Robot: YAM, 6 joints.
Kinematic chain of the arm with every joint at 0, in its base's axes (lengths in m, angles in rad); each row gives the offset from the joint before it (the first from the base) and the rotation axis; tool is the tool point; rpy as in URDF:
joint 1: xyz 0 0 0.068 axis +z
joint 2: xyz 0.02 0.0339 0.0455 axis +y
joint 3: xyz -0.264 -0.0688 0 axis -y
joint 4: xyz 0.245 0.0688 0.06 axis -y
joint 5: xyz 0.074 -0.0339 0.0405 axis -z
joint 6: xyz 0.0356 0 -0.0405 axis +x
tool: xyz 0 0 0 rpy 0 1.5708 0
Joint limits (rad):
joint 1: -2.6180..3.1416
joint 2: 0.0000..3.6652
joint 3: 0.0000..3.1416
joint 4: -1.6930..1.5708
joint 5: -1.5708..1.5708
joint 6: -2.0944..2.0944
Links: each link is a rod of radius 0.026 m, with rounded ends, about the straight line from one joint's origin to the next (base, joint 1, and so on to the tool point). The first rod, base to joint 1, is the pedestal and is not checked.
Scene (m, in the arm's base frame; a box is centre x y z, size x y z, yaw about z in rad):
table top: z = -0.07
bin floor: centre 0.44 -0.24 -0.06 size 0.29 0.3 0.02 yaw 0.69
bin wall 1: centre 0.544 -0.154 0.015 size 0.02 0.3 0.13 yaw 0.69
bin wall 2: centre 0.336 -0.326 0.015 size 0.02 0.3 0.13 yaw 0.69
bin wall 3: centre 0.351 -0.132 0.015 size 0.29 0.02 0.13 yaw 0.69
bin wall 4: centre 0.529 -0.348 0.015 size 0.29 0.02 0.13 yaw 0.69
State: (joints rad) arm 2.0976 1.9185 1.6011 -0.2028 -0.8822 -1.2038
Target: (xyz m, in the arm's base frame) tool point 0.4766 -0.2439 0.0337
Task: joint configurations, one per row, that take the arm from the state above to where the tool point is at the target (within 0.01 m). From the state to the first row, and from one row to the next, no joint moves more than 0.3 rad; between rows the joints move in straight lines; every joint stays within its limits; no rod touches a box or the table.
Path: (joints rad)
1: 1.8073 1.9689 1.6277 -0.1881 -0.8601 -1.2038
2: 1.5170 2.0194 1.6542 -0.1735 -0.8379 -1.2038
3: 1.2267 2.0698 1.6808 -0.1588 -0.8158 -1.2038
4: 0.9365 2.1203 1.7073 -0.1442 -0.7936 -1.2038
5: 0.6462 2.1707 1.7339 -0.1295 -0.7715 -1.2038
6: 0.3559 2.2211 1.7604 -0.1149 -0.7493 -1.2038
7: 0.0656 2.2716 1.7870 -0.1002 -0.7272 -1.2038
8: -0.2247 2.3220 1.8135 -0.0856 -0.7050 -1.2038
9: -0.5150 2.3725 1.8401 -0.0709 -0.6829 -1.2038
10: -0.5137 2.6374 1.8476 -0.0433 -0.6593 -1.2038

